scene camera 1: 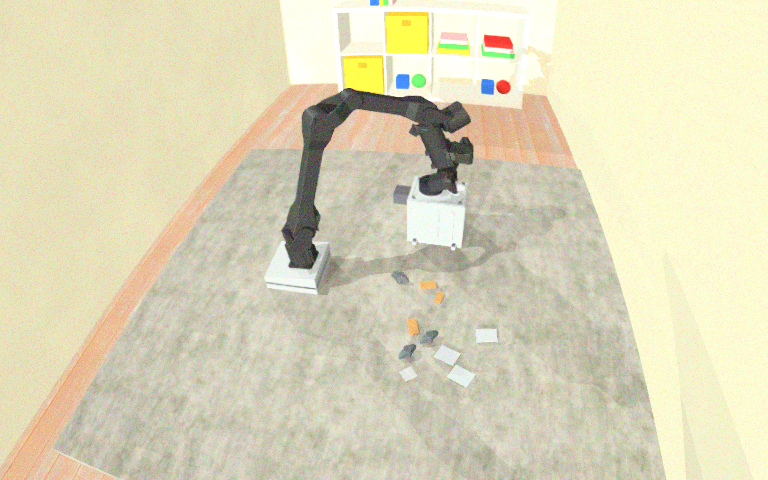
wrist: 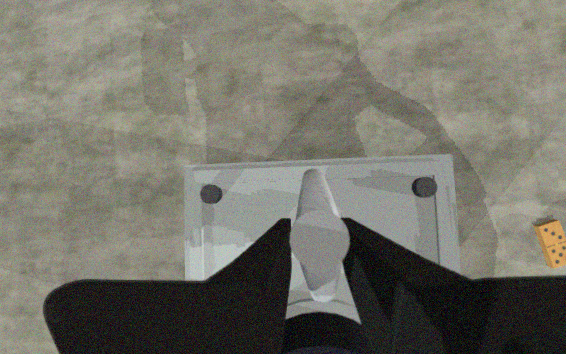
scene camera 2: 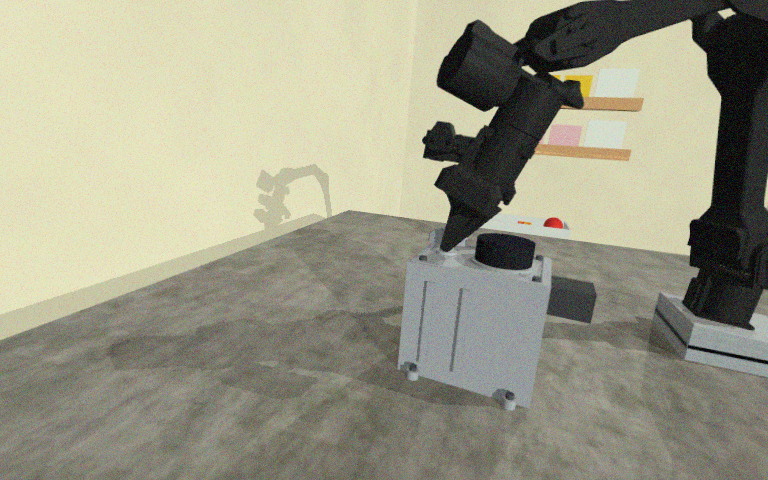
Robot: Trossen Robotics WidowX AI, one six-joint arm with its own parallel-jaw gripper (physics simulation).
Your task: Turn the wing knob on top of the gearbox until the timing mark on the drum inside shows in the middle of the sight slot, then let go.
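Frame: origin at the arm's base, x left, y ahead, z down, level; centimetres.
Where they show: gripper, between the fingertips: [scene camera 1: 456, 191] [wrist: 314, 228] [scene camera 2: 446, 248]; arm's base, origin of its link: [scene camera 1: 303, 259] [scene camera 2: 715, 315].
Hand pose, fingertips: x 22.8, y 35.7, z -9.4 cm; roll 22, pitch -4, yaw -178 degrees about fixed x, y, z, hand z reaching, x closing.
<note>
Things, the pixels of their top centre, and the offset from my fingertips. "*": a spot on its surface instead.
- wing knob, centre of its top: [wrist: 320, 241] [scene camera 2: 449, 225] [scene camera 1: 456, 181] dz -3.0, dx -0.1, dy +0.0 cm
- gearbox, centre of its top: [scene camera 2: 507, 233] [scene camera 1: 431, 178] dz -3.0, dx +0.1, dy -6.8 cm
- black round cap, a spot on its surface: [wrist: 322, 334] * dz -1.5, dx +0.0, dy -3.5 cm
- dark block, a spot on its surface: [scene camera 2: 572, 300] * dz +2.7, dx +2.5, dy -14.4 cm
The wing knob [wrist: 320, 240] [scene camera 2: 435, 236] is light grey, with a round hub and two tapered wings, on top of the gearbox [scene camera 1: 436, 223] [scene camera 2: 481, 333] [wrist: 260, 184]. In the wrist view its wings run nearly straight up and down. My gripper [scene camera 1: 449, 185] [scene camera 2: 448, 247] [wrist: 314, 228] is shut on the wing knob, one finger on each side of the hub. In scene camera 2 the fingers come down slanted to the gearbox top and hide part of the knob. I cannot make out the sight slot or the timing mark in any view.
A black round cap [scene camera 2: 505, 251] [wrist: 322, 334] rises beside the knob. A dark block [scene camera 1: 401, 194] [scene camera 2: 572, 300] sticks out at the gearbox's side. Orange dominoes [scene camera 1: 428, 284] [wrist: 551, 244], dark grey pieces [scene camera 1: 399, 277] and pale cards [scene camera 1: 486, 335] lie on the floor mat.
</note>
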